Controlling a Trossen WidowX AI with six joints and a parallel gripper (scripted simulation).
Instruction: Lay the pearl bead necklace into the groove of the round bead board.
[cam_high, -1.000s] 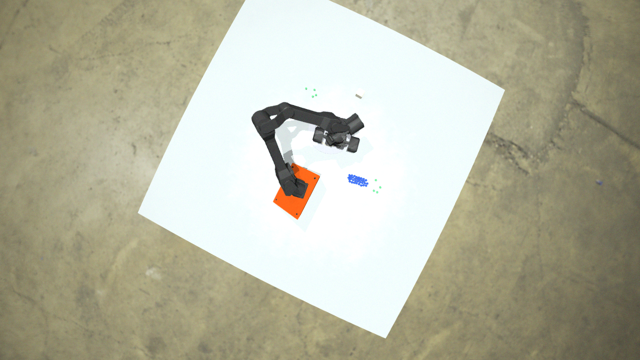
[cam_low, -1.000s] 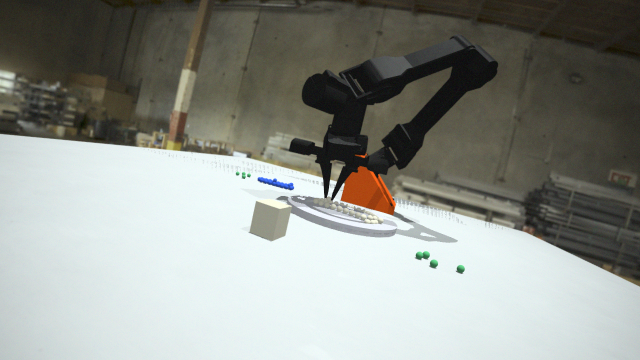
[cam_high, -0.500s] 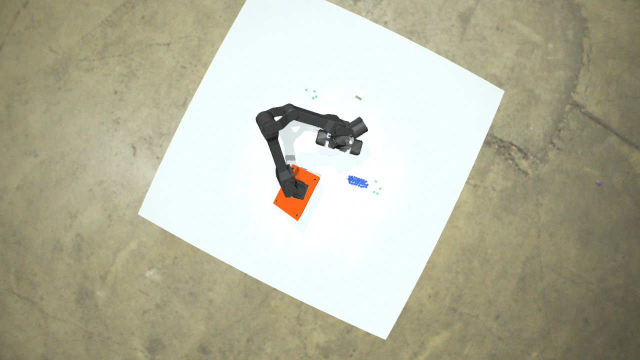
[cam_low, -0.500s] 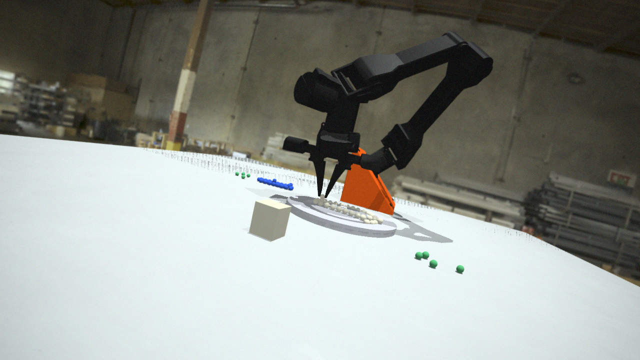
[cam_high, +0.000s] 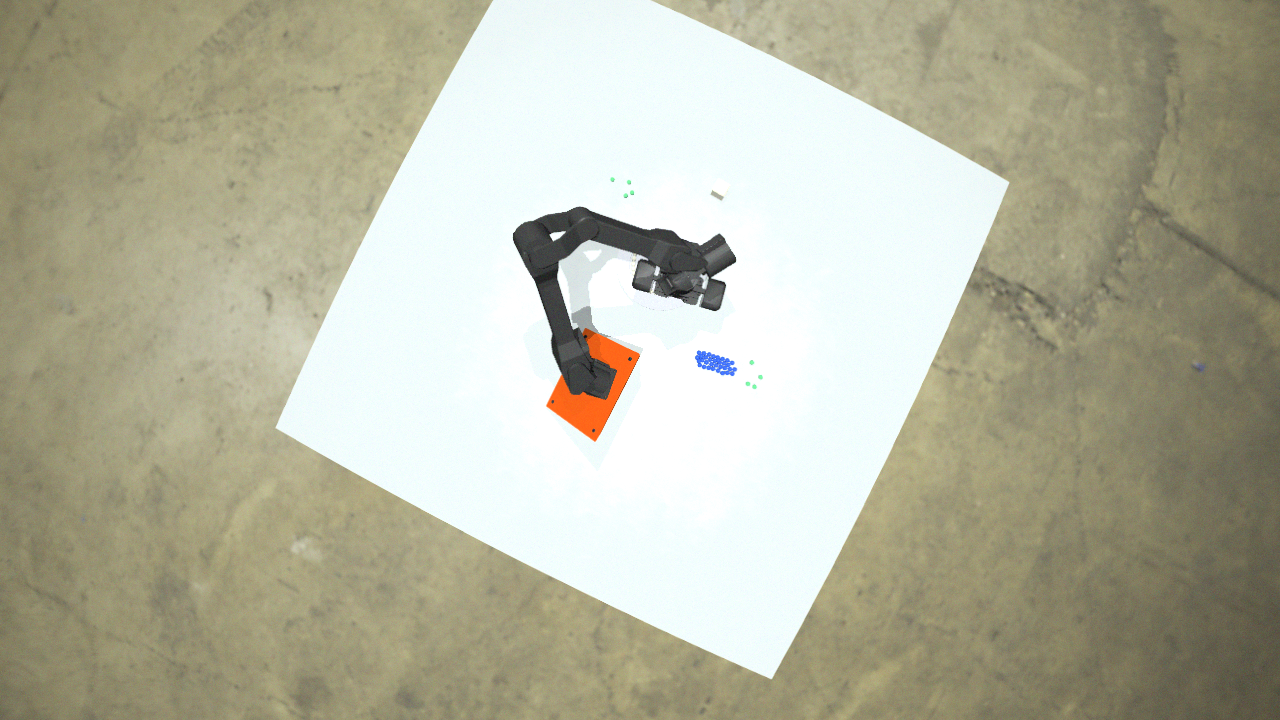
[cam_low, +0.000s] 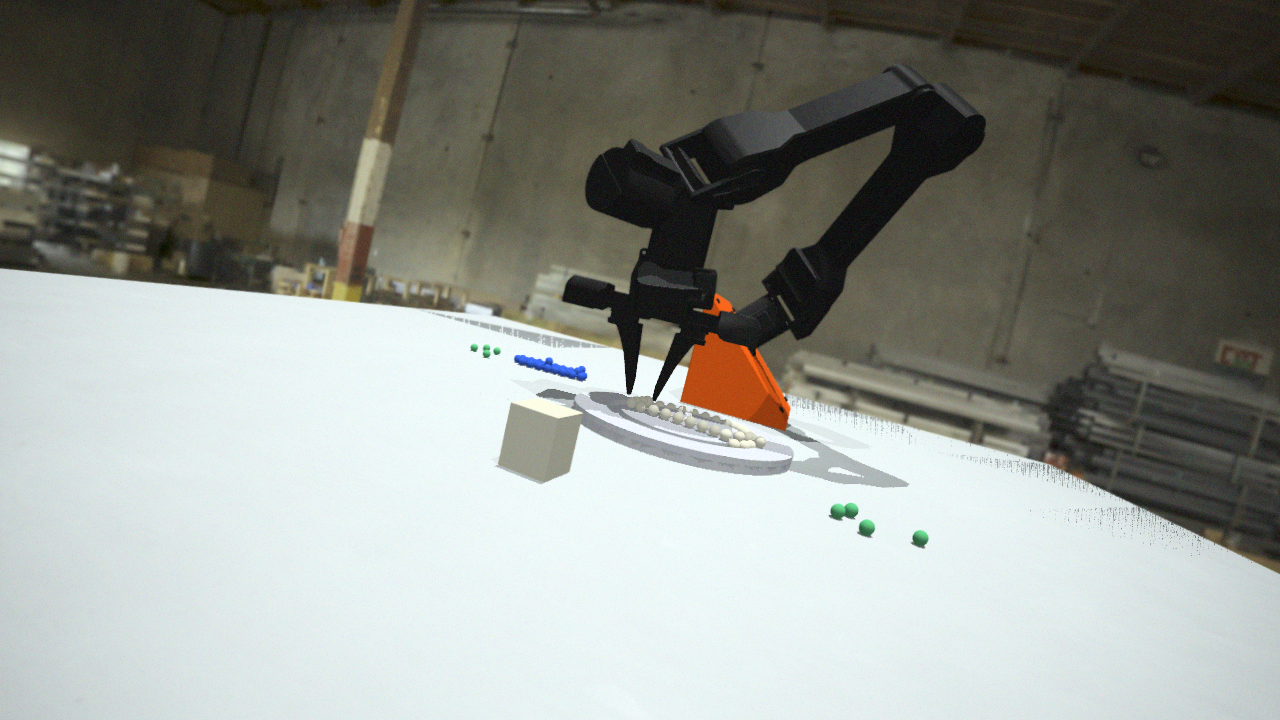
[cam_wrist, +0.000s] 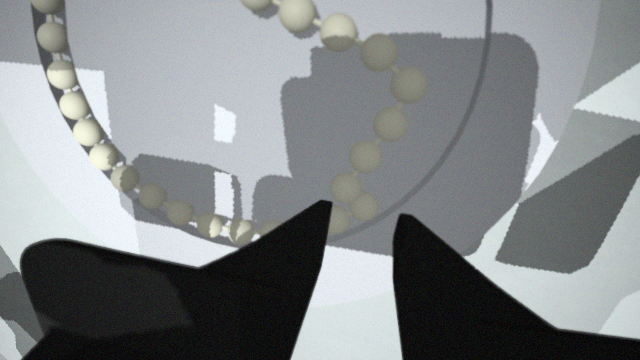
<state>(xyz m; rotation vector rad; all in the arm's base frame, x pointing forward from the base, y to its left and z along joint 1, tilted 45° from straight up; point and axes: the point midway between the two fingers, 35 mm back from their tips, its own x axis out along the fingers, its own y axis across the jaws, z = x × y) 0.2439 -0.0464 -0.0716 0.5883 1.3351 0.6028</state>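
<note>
The round bead board is 5 cm to the left of my gripper tip, 4 cm ahead of it and 1 cm below it. From my gripper tip the other things lie so: cream cube: 25 cm ahead, 2 cm to the right.
</note>
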